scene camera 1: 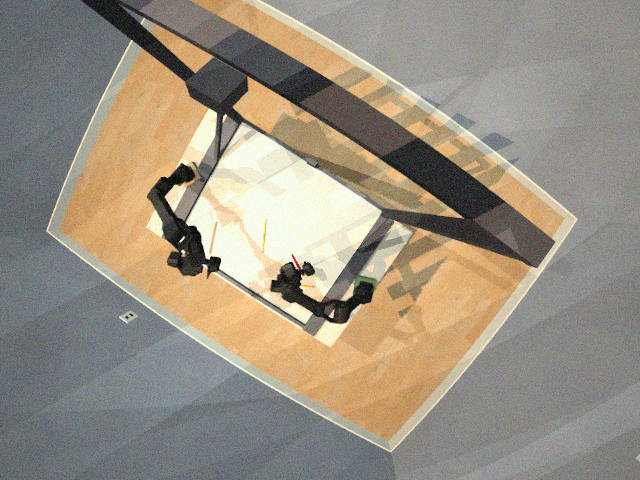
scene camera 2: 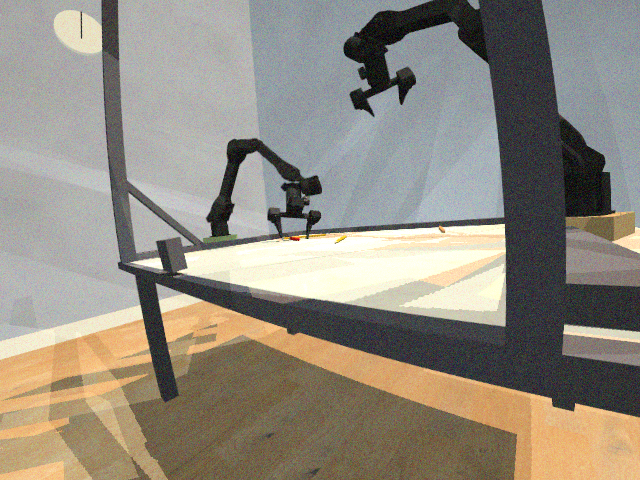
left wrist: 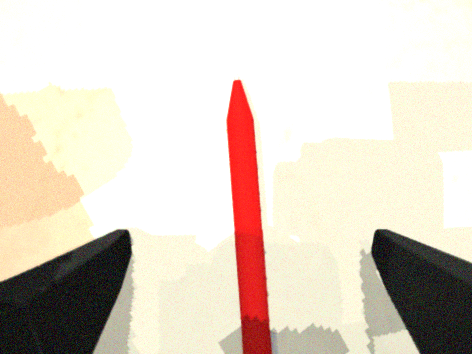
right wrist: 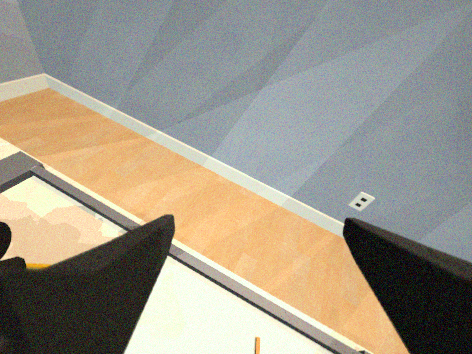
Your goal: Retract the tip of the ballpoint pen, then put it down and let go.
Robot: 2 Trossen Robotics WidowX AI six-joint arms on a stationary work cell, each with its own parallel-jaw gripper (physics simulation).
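Pixels of known places: left gripper, fingertip midpoint: (scene camera 1: 297, 264) (scene camera 2: 294, 238) (left wrist: 252, 241); right gripper, fingertip midpoint: (scene camera 1: 195, 276) (scene camera 2: 387, 110) (right wrist: 258, 224); left arm's base at its link origin: (scene camera 1: 364, 288); right arm's base at its link origin: (scene camera 1: 188, 174) (scene camera 2: 582, 215).
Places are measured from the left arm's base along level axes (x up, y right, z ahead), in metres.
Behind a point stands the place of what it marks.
The red ballpoint pen (scene camera 1: 295, 261) {x -0.029, y 0.051, z 0.373 m} (scene camera 2: 294, 238) {x -0.030, y 0.054, z 0.369 m} (left wrist: 246, 190) {x -0.028, y 0.050, z 0.374 m} lies on the table, its tapered end pointing up the left wrist view and its other end cut off by the lower edge. My left gripper (scene camera 1: 294, 274) {x -0.031, y 0.037, z 0.361 m} (scene camera 2: 294, 236) {x -0.031, y 0.037, z 0.361 m} (left wrist: 252, 241) {x -0.031, y 0.037, z 0.361 m} is open and low over the table, with one finger on each side of the pen and a gap on both sides. Whether the fingertips touch the table is too small to tell. My right gripper (scene camera 1: 192, 268) {x 0.352, y -0.004, z 0.710 m} (scene camera 2: 387, 109) {x 0.352, y -0.004, z 0.710 m} (right wrist: 258, 224) {x 0.352, y -0.004, z 0.710 m} is open and empty, high above the table's edge.
A yellow stick (scene camera 1: 264, 235) {x -0.031, y 0.148, z 0.556 m} (scene camera 2: 340, 239) {x -0.034, y 0.180, z 0.563 m} and an orange stick (scene camera 1: 213, 237) {x -0.033, y 0.078, z 0.826 m} (scene camera 2: 442, 229) {x -0.031, y 0.127, z 0.824 m} (right wrist: 257, 345) {x -0.031, y 0.001, z 0.832 m} lie on the table. Another yellow stick (scene camera 1: 307, 285) {x -0.033, y -0.062, z 0.287 m} lies beside the left arm. Dark frame posts (scene camera 2: 527, 180) {x 0.029, y 0.711, z 0.783 m} rise at the table's edges.
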